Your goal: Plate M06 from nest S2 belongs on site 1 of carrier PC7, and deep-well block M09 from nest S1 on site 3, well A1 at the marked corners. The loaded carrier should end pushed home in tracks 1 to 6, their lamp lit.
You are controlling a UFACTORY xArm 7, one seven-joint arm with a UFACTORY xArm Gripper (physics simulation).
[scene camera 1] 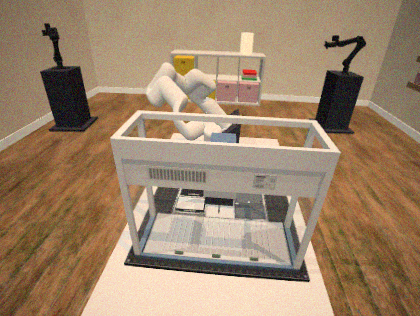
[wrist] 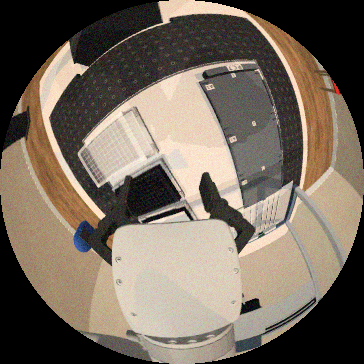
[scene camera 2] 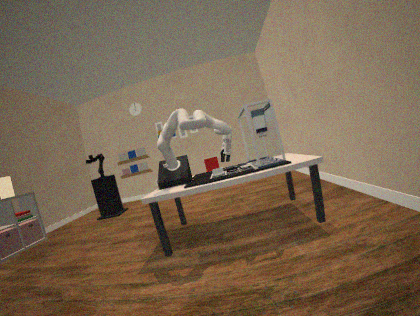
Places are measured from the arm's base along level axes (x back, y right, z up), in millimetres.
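Pixels of known places: gripper, fingertip midpoint: [wrist: 166, 181] [scene camera 2: 225, 161]; arm's base, origin of the base link: [scene camera 1: 226, 125] [scene camera 2: 173, 165].
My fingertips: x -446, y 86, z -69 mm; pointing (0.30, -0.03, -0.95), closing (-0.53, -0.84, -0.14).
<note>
Ahead of a thing's pixels: the offset from my fingertips to its top centre. Level surfaces: height alone.
Carrier PC7 {dx -55, dy -171, dz -57 mm} [wrist: 245, 110] is a long dark grey tray with its label at the far end and marked corners. No labware shows on its visible sites. A pale gridded labware piece {dx +80, dy +76, dz -33 mm} [wrist: 112, 150], a black one {dx -33, dy +87, dz -61 mm} [wrist: 155, 191] and a white piece with a black border {dx -142, dy +99, dz -61 mm} [wrist: 172, 217] stand in a row to the left; their names and nest labels are unreadable. The ribbed track deck [scene camera 1: 215, 237] [wrist: 267, 212] lies inside the enclosure. Small dark green blocks line its front edge, without a visible glow. My gripper [scene camera 2: 225, 157] [wrist: 166, 181] is open and empty above the table, between the labware row and carrier in the wrist view.
The white-framed enclosure [scene camera 1: 225, 156] [scene camera 2: 244, 131] has posts and top rails around the deck. The black perforated base mat {dz -87 mm} [wrist: 200, 42] surrounds the nests and carrier. The arm's black pedestal [scene camera 2: 181, 177] stands at the table's other end.
</note>
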